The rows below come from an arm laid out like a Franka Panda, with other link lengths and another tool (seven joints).
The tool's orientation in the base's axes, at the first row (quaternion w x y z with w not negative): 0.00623 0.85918 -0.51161 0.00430
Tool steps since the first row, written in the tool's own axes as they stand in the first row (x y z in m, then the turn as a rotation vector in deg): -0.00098 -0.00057 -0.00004 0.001 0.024 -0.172; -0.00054 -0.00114 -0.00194 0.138 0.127 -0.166; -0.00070 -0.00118 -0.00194 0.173 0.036 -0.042; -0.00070 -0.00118 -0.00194 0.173 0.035 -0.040; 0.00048 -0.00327 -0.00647 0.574 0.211 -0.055; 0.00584 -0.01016 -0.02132 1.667 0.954 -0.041; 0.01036 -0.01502 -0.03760 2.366 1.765 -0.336; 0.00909 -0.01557 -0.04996 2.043 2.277 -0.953; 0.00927 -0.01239 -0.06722 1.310 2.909 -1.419; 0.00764 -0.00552 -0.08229 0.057 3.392 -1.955; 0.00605 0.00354 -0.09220 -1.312 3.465 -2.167
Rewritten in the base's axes. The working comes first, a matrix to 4 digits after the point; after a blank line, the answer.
The tool's axes in the first row as the columns of a matrix, in the base's axes (used below as rounded here):
0.4765 -0.8792 0.0010
-0.8791 -0.4764 -0.0151
0.0138 0.0063 -0.9999

0.00003 0.00113 0.00002 -0.021 -0.010 0.172; 0.00074 0.00105 0.00193 -0.046 -0.179 0.169; 0.00070 0.00121 0.00192 0.051 -0.169 0.045; 0.00070 0.00121 0.00192 0.052 -0.168 0.043; 0.00310 0.00123 0.00646 0.088 -0.604 0.064; 0.01169 0.00003 0.02133 -0.044 -1.919 0.070; 0.01810 -0.00138 0.03764 -0.425 -2.916 0.380; 0.01797 0.00018 0.04998 -1.029 -2.866 0.995; 0.01524 -0.00123 0.06726 -1.935 -2.516 1.455; 0.00841 -0.00284 0.08235 -2.957 -1.637 1.977; -0.00032 -0.00561 0.09230 -3.674 -0.465 2.171
